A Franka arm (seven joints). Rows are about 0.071 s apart.
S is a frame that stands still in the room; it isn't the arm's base.
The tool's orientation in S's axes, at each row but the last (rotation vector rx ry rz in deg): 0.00, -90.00, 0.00; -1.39, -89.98, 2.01; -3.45, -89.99, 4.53; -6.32, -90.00, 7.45; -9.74, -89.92, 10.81; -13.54, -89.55, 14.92; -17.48, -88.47, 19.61; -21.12, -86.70, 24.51; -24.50, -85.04, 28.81; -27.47, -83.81, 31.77; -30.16, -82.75, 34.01; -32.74, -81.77, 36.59; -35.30, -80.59, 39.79
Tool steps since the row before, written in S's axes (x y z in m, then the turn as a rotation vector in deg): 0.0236, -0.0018, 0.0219, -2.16, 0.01, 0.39; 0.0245, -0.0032, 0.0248, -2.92, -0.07, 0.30; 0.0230, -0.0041, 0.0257, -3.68, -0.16, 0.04; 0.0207, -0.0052, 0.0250, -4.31, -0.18, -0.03; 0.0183, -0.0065, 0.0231, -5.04, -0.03, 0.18; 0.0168, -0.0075, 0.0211, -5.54, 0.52, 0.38; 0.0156, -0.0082, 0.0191, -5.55, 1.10, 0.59; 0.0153, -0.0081, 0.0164, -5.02, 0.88, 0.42; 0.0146, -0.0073, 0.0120, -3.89, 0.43, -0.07; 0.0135, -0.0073, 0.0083, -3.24, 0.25, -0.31; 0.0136, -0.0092, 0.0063, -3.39, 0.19, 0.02; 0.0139, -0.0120, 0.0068, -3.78, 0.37, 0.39; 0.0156, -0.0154, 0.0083, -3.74, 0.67, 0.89
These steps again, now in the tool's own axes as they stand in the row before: 0.0219, -0.0018, -0.0236, 0.39, 0.01, 2.16; 0.0247, -0.0043, -0.0245, 0.30, -0.06, 2.92; 0.0252, -0.0066, -0.0230, 0.03, -0.12, 3.68; 0.0238, -0.0092, -0.0207, -0.04, -0.12, 4.31; 0.0209, -0.0118, -0.0183, 0.21, -0.01, 5.04; 0.0176, -0.0139, -0.0168, 0.57, 0.45, 5.53; 0.0142, -0.0155, -0.0153, 1.00, 0.90, 5.53; 0.0105, -0.0157, -0.0146, 0.75, 0.77, 5.00; 0.0061, -0.0136, -0.0137, 0.11, 0.61, 3.86; 0.0024, -0.0116, -0.0128, -0.17, 0.58, 3.21; -0.0009, -0.0118, -0.0130, 0.03, 0.32, 3.38; -0.0031, -0.0141, -0.0132, 0.40, 0.22, 3.79; -0.0055, -0.0175, -0.0146, 0.96, 0.04, 3.78
